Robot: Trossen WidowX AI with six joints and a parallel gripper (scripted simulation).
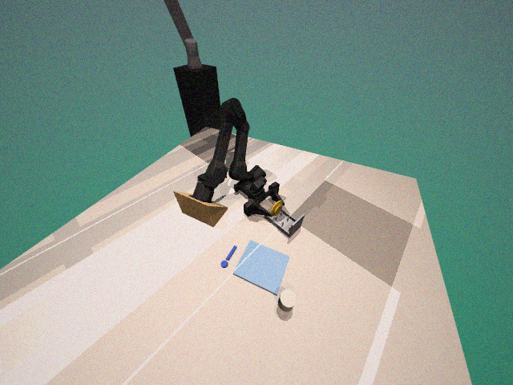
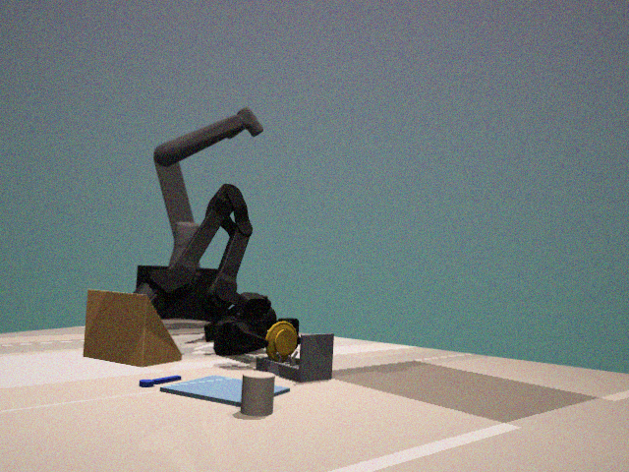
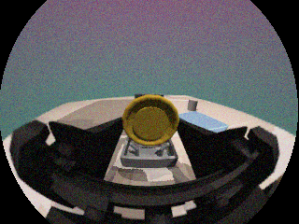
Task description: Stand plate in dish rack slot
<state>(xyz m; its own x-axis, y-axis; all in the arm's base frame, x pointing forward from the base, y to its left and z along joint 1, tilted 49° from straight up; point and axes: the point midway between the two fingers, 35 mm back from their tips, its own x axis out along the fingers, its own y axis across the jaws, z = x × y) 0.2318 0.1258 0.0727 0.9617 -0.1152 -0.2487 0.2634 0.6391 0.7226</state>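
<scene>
The yellow plate is 10 mm behind my gripper tip. From my gripper tip the other things lie so: dish rack: 30 mm below, 30 mm ahead, 10 mm to the right; light blue mat: 200 mm to the right, 50 mm below, 40 mm ahead; blue spoon: 240 mm to the right, 70 mm behind, 50 mm below.
</scene>
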